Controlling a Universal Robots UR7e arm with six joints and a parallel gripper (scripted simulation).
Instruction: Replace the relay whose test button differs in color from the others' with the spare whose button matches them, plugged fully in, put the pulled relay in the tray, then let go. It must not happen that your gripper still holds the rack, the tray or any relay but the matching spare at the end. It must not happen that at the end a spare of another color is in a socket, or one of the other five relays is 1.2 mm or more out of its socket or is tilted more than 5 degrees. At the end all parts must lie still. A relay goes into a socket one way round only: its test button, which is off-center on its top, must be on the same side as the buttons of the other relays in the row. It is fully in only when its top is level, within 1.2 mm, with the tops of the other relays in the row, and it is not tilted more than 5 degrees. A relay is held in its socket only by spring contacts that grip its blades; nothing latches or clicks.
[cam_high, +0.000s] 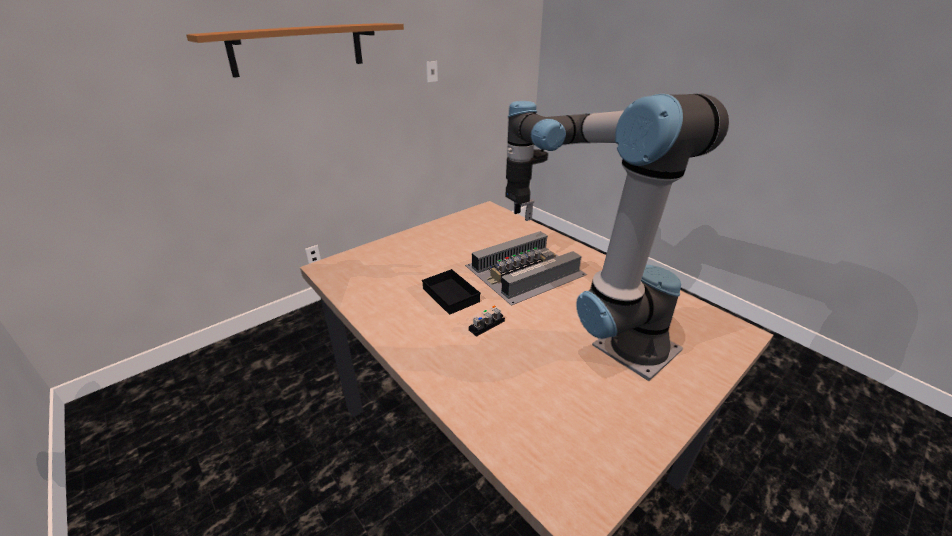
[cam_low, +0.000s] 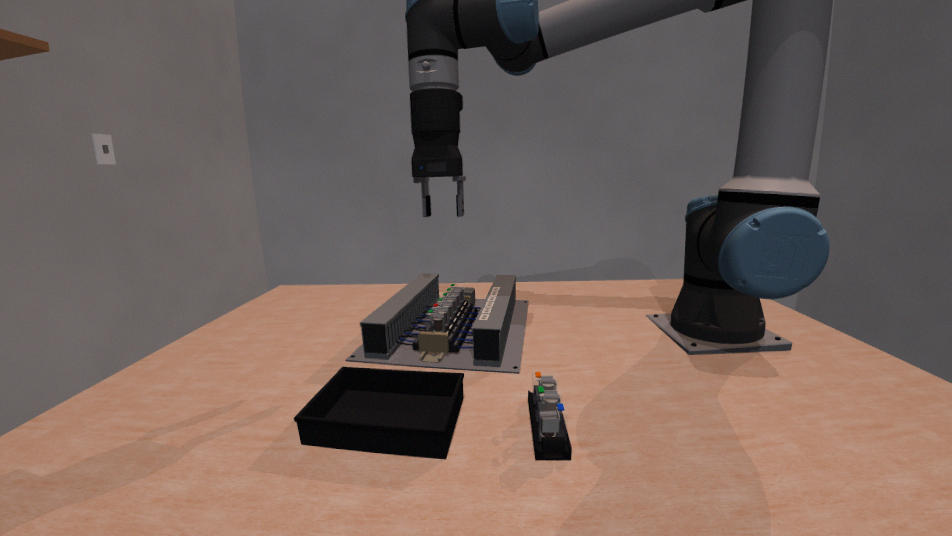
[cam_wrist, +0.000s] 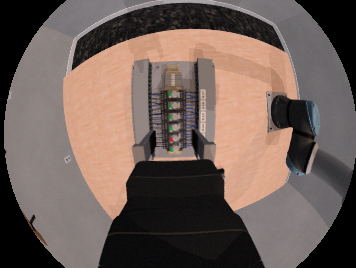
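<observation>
Right now the relay is 18 cm below my hand and 5 cm to the left of it. Round my hand: black tray: 26 cm to the left, 21 cm below, 5 cm ahead.
</observation>
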